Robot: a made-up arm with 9 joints.
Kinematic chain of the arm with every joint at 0, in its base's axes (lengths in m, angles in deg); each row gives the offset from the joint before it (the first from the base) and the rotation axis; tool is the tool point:
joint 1: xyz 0 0 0.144 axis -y
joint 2: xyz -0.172 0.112 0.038 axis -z
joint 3: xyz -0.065 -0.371 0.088 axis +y
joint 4: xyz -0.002 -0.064 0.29 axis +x
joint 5: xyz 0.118 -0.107 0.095 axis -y
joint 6: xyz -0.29 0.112 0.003 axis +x
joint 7: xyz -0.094 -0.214 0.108 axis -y
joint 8: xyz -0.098 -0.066 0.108 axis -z
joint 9: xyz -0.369 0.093 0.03 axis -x
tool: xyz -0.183 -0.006 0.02
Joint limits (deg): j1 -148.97..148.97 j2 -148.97..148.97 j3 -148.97..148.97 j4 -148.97..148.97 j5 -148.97..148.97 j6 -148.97..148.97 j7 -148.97..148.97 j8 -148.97..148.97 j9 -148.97..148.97
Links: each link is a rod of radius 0.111 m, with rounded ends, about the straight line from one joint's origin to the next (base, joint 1, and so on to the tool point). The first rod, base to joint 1, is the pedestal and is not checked.
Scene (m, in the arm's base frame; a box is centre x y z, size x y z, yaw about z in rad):
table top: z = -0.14
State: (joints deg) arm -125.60 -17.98 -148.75 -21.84 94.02 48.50 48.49 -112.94 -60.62
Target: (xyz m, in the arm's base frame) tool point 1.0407 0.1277 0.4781
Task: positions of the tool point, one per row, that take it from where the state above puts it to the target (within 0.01 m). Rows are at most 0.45 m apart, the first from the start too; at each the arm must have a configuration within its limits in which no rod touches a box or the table.
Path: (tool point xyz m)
1: 0.7961 -1.0688 0.4238
2: 1.0426 -0.7306 0.4570
3: 1.1332 -0.3059 0.4785
4: 1.0407 0.1278 0.4782

